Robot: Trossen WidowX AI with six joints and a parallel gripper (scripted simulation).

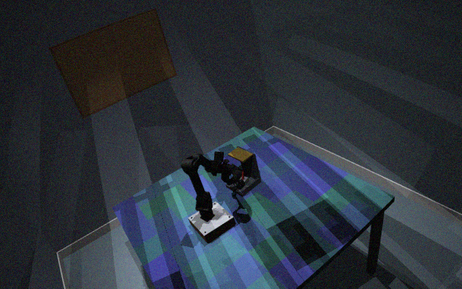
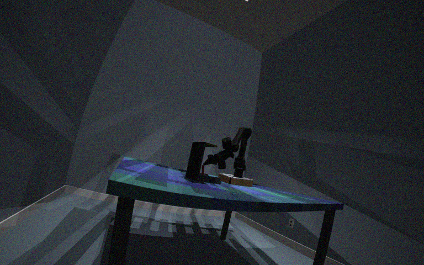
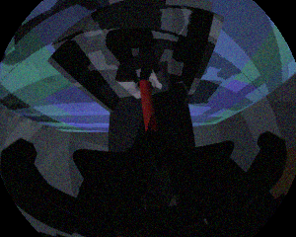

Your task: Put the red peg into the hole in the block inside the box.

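The red peg lies 1 cm behind my gripper tip and 4 cm below it. From my gripper tip the other things lie so: orange roof 1 cm ahead, 1 cm to the right, 12 cm above.
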